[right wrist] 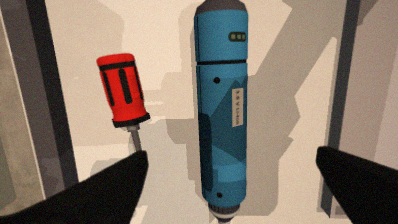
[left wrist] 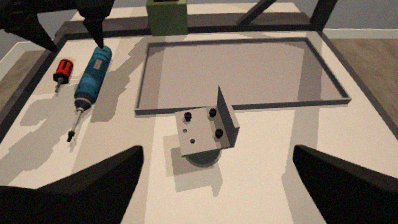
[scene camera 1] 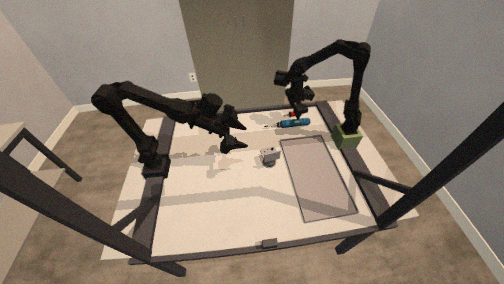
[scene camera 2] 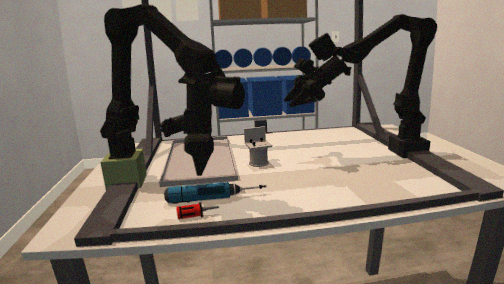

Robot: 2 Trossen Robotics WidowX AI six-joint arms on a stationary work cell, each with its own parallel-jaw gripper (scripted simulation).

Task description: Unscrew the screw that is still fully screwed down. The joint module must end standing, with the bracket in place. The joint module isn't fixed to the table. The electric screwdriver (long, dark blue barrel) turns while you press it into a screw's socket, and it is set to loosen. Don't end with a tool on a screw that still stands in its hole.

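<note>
I can see my left gripper [scene camera 2: 287,103], which is also there in the left wrist view [left wrist: 218,152] and in scene camera 1 [scene camera 1: 246,137], and I can see my right gripper [scene camera 2: 199,168]. There's a red-handled hand screwdriver [right wrist: 118,72]. There's a shallow grey tray [scene camera 1: 321,191], and I get the tray in scene camera 2 [scene camera 2: 179,168], in the left wrist view [left wrist: 176,76] and in the right wrist view [right wrist: 359,80]. And there's a blue electric screwdriver [scene camera 2: 178,194]; the left wrist view [left wrist: 87,91] and the right wrist view [right wrist: 221,41] show that blue electric screwdriver too.
</note>
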